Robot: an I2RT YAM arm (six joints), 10 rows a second.
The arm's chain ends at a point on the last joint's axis. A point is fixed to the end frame.
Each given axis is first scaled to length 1.
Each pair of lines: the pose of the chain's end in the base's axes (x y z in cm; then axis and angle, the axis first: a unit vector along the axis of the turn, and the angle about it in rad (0 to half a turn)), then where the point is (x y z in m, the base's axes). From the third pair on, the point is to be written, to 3 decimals.
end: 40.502 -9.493 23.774 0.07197 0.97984 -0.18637 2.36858
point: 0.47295 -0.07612 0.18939
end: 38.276 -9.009 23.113 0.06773 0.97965 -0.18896 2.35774
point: 0.45099 -0.07117 0.18325
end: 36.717 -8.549 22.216 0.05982 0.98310 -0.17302 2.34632
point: 0.435 -0.064 0.175
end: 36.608 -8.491 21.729 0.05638 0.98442 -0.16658 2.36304
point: 0.433 -0.062 0.169
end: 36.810 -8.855 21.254 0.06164 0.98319 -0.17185 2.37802
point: 0.435 -0.067 0.164
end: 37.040 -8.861 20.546 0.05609 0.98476 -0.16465 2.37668
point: 0.437 -0.066 0.157
